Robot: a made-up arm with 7 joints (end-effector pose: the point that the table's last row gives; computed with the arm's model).
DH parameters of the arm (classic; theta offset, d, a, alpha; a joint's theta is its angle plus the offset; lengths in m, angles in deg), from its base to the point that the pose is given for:
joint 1: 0 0.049 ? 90
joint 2: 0 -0.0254 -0.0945 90
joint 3: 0 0.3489 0.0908 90
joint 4: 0 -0.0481 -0.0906 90
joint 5: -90 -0.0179 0.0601 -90
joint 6: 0 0.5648 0.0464 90
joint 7: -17.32 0 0.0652 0
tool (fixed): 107.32 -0.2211 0 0
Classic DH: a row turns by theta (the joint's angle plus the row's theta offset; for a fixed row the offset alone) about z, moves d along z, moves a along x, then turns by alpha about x.
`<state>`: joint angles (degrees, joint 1 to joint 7).
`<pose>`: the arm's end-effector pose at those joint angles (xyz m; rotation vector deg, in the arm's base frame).
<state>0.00 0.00 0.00 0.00 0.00 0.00 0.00</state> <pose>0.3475 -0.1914 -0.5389 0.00 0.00 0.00</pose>
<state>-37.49 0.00 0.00 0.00 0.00 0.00 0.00</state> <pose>0.1592 -0.3634 -0.5389 0.00 0.00 -37.49</pose>
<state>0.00 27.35 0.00 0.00 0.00 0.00 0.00</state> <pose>0.5672 -0.1914 -0.2659 0.00 -27.35 0.00</pose>
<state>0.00 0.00 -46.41 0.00 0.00 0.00 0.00</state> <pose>0.3351 0.2711 -0.5389 0.00 0.00 46.41</pose>
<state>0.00 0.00 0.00 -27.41 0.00 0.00 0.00</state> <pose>0.4065 -0.1914 -0.3027 0.00 -27.41 0.00</pose>
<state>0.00 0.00 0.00 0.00 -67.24 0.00 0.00</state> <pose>-0.1425 -0.5909 -0.5389 0.00 0.00 -67.24</pose>
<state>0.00 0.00 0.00 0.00 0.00 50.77 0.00</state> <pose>0.3475 0.0198 -0.5418 50.77 0.00 0.00</pose>
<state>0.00 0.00 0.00 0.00 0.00 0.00 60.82</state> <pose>0.4118 -0.1765 -0.5389 0.00 0.00 60.82</pose>
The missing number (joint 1, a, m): -0.1036
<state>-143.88 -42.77 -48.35 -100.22 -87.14 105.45 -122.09</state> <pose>-0.1647 0.2813 -0.3852 -132.19 92.14 -34.04</pose>
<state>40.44 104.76 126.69 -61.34 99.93 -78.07 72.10</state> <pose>0.3311 -0.2895 0.4291 -64.31 4.55 -4.24</pose>
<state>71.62 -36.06 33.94 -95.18 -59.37 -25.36 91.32</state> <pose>0.5199 -0.6761 -0.0325 -26.90 -48.83 69.61</pose>
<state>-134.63 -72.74 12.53 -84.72 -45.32 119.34 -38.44</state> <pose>-0.1453 0.2526 0.1104 -33.53 145.54 89.06</pose>
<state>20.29 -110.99 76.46 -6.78 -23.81 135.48 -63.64</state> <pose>-0.0690 -0.5460 0.2146 31.82 -7.87 -119.37</pose>
